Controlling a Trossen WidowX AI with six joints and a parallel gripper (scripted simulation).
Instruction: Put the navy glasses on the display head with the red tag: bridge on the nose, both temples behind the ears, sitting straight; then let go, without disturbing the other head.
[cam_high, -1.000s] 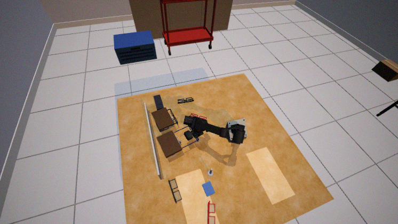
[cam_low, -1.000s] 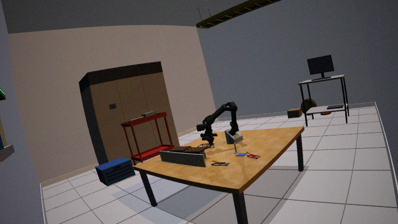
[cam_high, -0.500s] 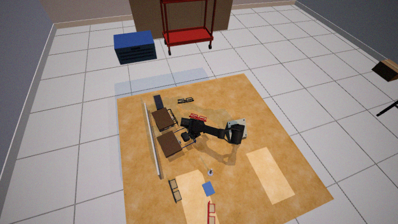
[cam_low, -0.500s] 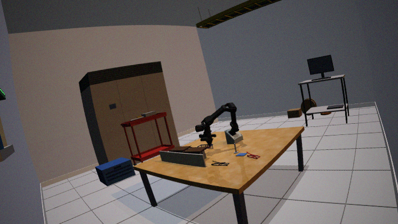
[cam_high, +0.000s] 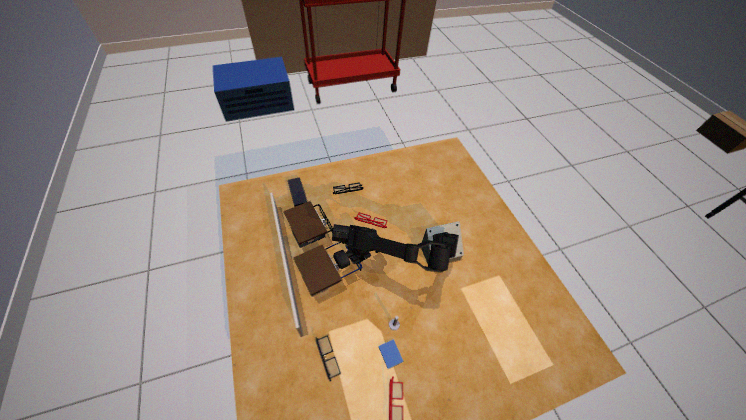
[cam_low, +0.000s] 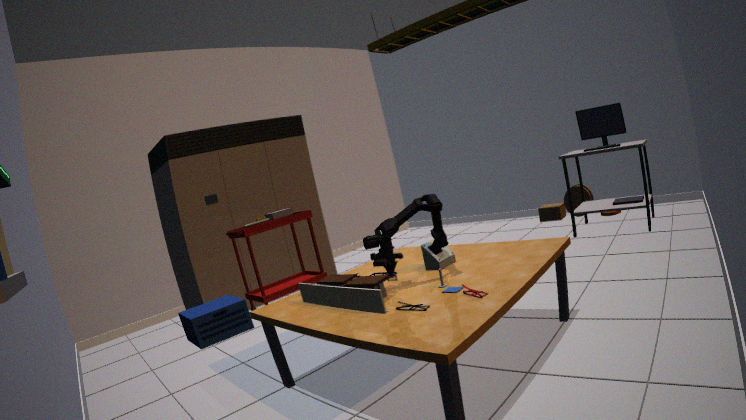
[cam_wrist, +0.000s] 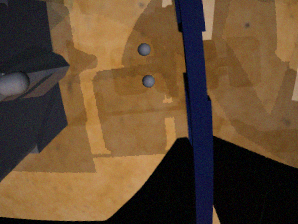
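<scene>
Now: gripper tip 13 cm short of the dark display head and 1 cm above it. Round my gripper tip: blue square tag (4 cm behind, 34 cm to the left, 7 cm below).
</scene>
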